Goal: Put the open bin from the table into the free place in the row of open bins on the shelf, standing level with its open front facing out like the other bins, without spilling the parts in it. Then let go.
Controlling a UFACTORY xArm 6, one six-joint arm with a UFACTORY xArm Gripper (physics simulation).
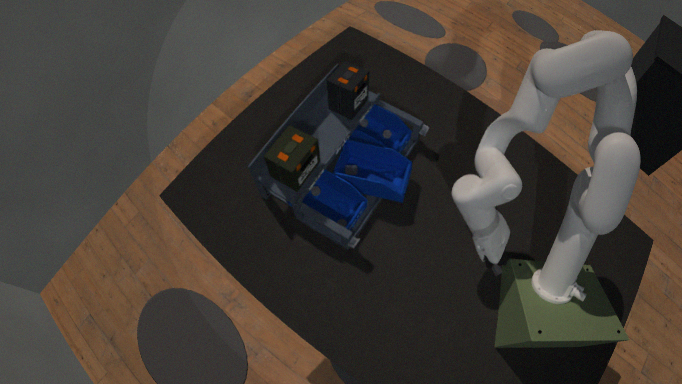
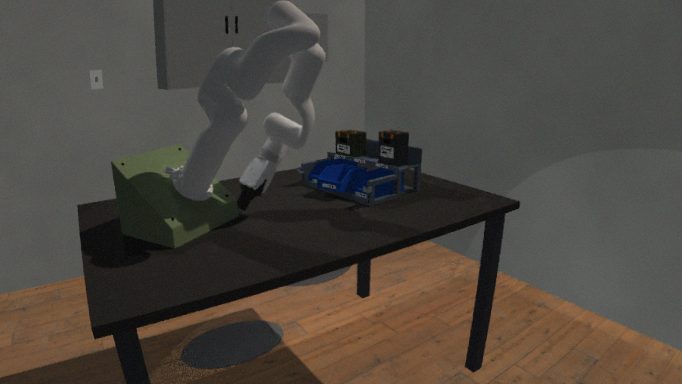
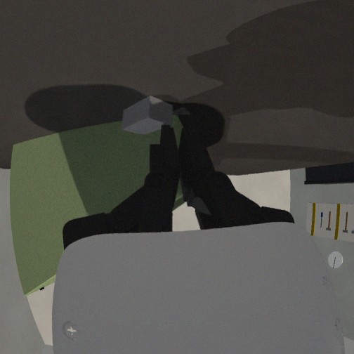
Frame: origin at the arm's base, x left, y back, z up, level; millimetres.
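Seen in the pictures: gripper, fingertip midpoint: [image 1: 502, 261] [image 2: 239, 208]; arm's base, origin of the base link: [image 1: 552, 286] [image 2: 192, 185].
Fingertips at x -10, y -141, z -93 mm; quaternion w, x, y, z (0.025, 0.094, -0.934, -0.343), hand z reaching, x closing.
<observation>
Offsets run from my fingertips to a thing's top centre. "*": to the spot under its first point. Level surfaces: height alone.
The middle blue open bin @[* dx +15, dy -429, dz -6 mm] [image 1: 375, 167] [image 2: 331, 176] sits in the shelf row between two other blue bins @[* dx +143, dy -456, dz -16 mm] [image 1: 334, 196] @[* dx -110, dy -497, dz -13 mm] [image 1: 384, 125]. It is skewed and juts out past the shelf @[* dx +230, dy -409, dz -9 mm] [image 1: 324, 231] front, standing higher than its neighbours. A grey block @[dx +63, dy -470, dz +5 mm] [image 1: 351, 170] shows inside it. Whether its base touches the shelf is hidden. A small grey block @[dx +20, dy +1, dz -10 mm] [image 1: 496, 270] [image 3: 145, 119] lies on the table by the robot's base. My gripper [image 1: 489, 261] [image 2: 243, 204] [image 3: 174, 143] is shut, low over the table, its tips close beside that block, far from the bins.
The green robot base [image 1: 570, 320] [image 2: 150, 200] stands right beside the gripper. An olive case @[dx +180, dy -543, dz +172 mm] [image 1: 292, 155] [image 2: 351, 143] and a black case @[dx -49, dy -577, dz +197 mm] [image 1: 348, 90] [image 2: 394, 147] stand on the shelf's upper level behind the bins. The dark table @[dz -25 mm] [image 1: 400, 300] [image 2: 300, 235] carries the shelf and the base.
</observation>
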